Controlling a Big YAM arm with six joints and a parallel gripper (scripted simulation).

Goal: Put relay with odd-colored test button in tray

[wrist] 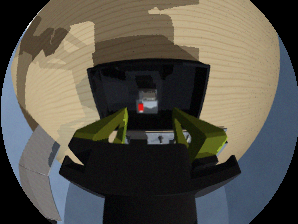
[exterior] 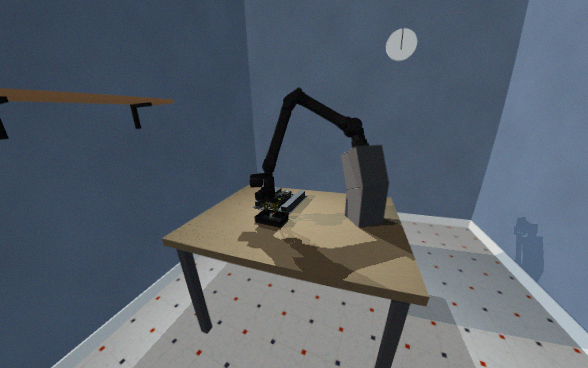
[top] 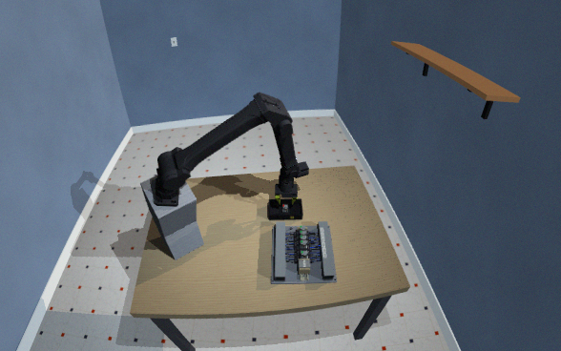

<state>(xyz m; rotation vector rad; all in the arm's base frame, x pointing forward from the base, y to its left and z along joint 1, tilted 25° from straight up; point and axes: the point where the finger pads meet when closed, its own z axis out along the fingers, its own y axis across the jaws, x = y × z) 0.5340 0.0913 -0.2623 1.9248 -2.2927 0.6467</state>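
My hand is 40 mm above the relay. Round my hand: black tray 50 mm below.
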